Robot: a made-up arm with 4 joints.
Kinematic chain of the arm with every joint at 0, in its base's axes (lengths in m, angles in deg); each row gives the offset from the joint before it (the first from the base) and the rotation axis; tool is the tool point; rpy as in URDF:
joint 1: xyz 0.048 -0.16 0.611 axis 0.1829 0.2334 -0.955
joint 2: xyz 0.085 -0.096 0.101 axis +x
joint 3: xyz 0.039 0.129 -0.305 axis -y
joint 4: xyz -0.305 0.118 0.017 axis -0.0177 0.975 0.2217
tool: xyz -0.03 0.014 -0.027 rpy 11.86 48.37 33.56
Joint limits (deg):
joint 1: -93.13..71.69
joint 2: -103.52..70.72
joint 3: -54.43..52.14
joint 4: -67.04..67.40
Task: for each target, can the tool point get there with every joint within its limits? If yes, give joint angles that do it. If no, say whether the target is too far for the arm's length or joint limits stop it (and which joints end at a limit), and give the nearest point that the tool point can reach.
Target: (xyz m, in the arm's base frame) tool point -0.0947 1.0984 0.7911
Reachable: no: too far | nearest point -0.0257 0.3754 0.7488 | short by 0.727 m
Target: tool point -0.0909 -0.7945 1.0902
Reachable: no: joint limits stop it (at a limit: joint 2, joint 4) | nearest point -0.0142 -0.8533 0.6055 | short by 0.494 m
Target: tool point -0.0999 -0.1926 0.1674
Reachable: yes | joints -7.68 -18.42 30.61 6.81
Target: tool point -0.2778 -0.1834 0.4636
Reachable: yes | joints 50.37 -86.17 -26.07 -46.46
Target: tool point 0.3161 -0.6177 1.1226
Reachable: no: joint limits stop it (at a limit: joint 2, joint 4) | nearest point 0.5081 -0.6367 0.7511 | short by 0.419 m
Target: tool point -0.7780 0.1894 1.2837
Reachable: no: too far | nearest point -0.3268 0.0553 0.7691 | short by 0.697 m
